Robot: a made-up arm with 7 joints.
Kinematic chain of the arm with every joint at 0, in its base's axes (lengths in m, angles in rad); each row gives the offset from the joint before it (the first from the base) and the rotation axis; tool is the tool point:
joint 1: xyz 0 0.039 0 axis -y
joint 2: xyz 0 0.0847 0 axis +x
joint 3: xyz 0 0 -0.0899 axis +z
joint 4: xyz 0 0 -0.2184 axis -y
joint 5: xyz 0 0 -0.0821 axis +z
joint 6: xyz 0 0 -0.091 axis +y
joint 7: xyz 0 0 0 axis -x
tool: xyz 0 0 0
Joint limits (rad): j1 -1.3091..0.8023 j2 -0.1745..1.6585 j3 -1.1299..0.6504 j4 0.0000..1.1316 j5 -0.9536..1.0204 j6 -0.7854..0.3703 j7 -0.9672..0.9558
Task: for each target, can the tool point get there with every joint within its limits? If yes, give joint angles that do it. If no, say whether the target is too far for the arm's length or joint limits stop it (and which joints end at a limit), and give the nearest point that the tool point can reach.
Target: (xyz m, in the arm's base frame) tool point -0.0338 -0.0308 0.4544
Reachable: no: joint limits stop it (at a limit: joint 1, joint 2, joint 3, joint 4) | nearest point -0.0053 0.4958 0.1786 | short by 0.595 m
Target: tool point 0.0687 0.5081 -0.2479
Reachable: yes | joints -0.1016 1.0596 -0.2208 0.5863 0.3677 -0.1333 -0.8128
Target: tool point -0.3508 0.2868 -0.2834
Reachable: yes | joints -0.9390 0.3965 -0.8303 0.1853 0.5028 0.1230 0.4634
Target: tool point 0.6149 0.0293 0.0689
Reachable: no: too far | nearest point 0.3782 0.0495 -0.1480 | short by 0.322 m
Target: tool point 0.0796 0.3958 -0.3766
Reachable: yes | joints 0.0368 0.6832 -0.4081 0.4260 0.2652 -0.5502 0.1987
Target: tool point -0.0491 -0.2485 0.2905
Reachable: no: joint limits stop it (at a limit: joint 1, joint 2, joint 3, joint 4) | nearest point -0.3222 -0.0821 -0.1555 | short by 0.549 m
